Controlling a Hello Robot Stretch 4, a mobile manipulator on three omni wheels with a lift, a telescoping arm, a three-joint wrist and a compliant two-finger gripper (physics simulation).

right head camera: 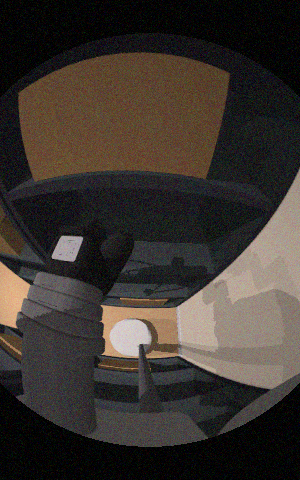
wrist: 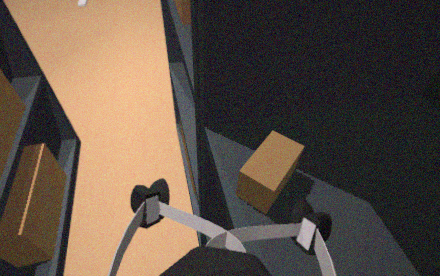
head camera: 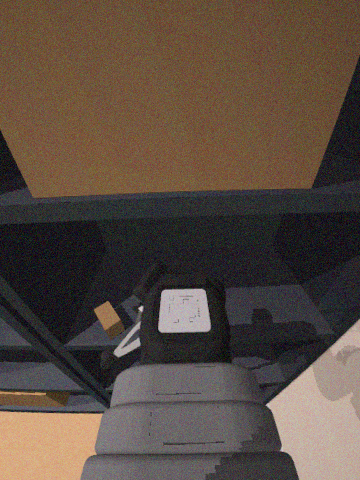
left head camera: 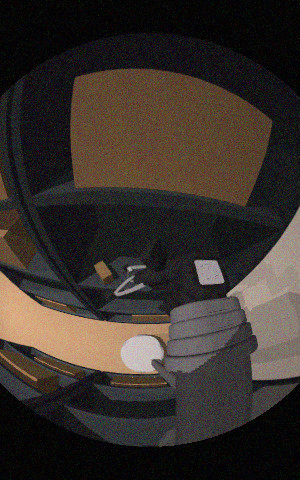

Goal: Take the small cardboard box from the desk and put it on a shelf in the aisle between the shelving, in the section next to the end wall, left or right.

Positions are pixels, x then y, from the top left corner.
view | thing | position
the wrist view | my gripper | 229, 205
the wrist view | small cardboard box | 262, 178
